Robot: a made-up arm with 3 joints. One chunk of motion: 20 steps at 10 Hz.
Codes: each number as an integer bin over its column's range. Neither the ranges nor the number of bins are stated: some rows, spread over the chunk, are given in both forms.
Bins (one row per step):
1: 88 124 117 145 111 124
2: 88 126 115 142 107 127
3: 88 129 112 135 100 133
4: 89 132 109 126 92 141
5: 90 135 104 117 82 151
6: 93 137 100 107 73 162
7: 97 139 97 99 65 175
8: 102 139 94 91 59 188
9: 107 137 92 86 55 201
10: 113 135 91 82 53 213
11: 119 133 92 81 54 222
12: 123 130 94 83 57 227
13: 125 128 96 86 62 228
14: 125 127 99 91 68 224
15: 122 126 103 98 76 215
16: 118 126 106 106 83 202
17: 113 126 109 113 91 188
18: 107 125 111 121 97 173
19: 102 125 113 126 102 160
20: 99 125 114 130 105 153
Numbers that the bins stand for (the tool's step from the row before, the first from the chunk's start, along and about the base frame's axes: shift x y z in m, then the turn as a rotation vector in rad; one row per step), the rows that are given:
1: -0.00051 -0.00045 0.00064 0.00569 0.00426 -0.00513
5: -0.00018 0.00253 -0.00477 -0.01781 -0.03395 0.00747
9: 0.00262 0.00307 -0.00976 -0.04383 -0.06953 0.03080
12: 0.00526 0.00118 -0.00893 -0.04635 -0.06689 0.04293
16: 0.00444 0.00009 -0.00394 -0.02704 -0.03264 0.03127
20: 0.00131 -0.00018 -0.00061 -0.00690 -0.00365 0.00840
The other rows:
2: -0.00051 0.00009 -0.00020 0.00317 -0.00101 -0.00373
3: -0.00051 0.00091 -0.00144 -0.00271 -0.01024 -0.00093
4: -0.00034 0.00172 -0.00269 -0.01026 -0.02078 0.00280
6: 0.00032 0.00307 -0.00643 -0.02620 -0.04581 0.01260
7: 0.00098 0.00361 -0.00768 -0.03292 -0.05635 0.01867
8: 0.00180 0.00361 -0.00893 -0.03963 -0.06426 0.02473
10: 0.00361 0.00253 -0.01017 -0.04718 -0.07216 0.03640
11: 0.00460 0.00199 -0.00976 -0.04802 -0.07085 0.04060
13: 0.00559 0.00064 -0.00809 -0.04383 -0.06031 0.04340
14: 0.00559 0.00036 -0.00685 -0.03963 -0.05240 0.04153
15: 0.00509 0.00009 -0.00518 -0.03376 -0.04186 0.03733
17: 0.00361 0.00009 -0.00269 -0.02117 -0.02209 0.02473
18: 0.00262 -0.00018 -0.00186 -0.01445 -0.01419 0.01773
19: 0.00180 -0.00018 -0.00103 -0.01026 -0.00760 0.01167

